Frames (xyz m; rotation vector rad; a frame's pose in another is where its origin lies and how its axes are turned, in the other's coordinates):
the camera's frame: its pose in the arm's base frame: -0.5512 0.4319 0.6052 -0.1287 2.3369 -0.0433
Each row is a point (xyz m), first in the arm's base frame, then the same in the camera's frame.
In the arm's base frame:
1: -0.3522 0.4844 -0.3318
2: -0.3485 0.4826 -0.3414
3: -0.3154 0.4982 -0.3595
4: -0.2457 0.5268 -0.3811
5: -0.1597 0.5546 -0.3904
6: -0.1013 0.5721 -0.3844
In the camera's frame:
1: 0.5268 0.1026 0.7952
2: 0.5313 0.1012 0.8045
3: 0.5197 0.1154 0.8410
4: 0.4839 0.1398 0.9063
5: 0.4282 0.1612 0.9748
6: 0.3817 0.1735 1.0127

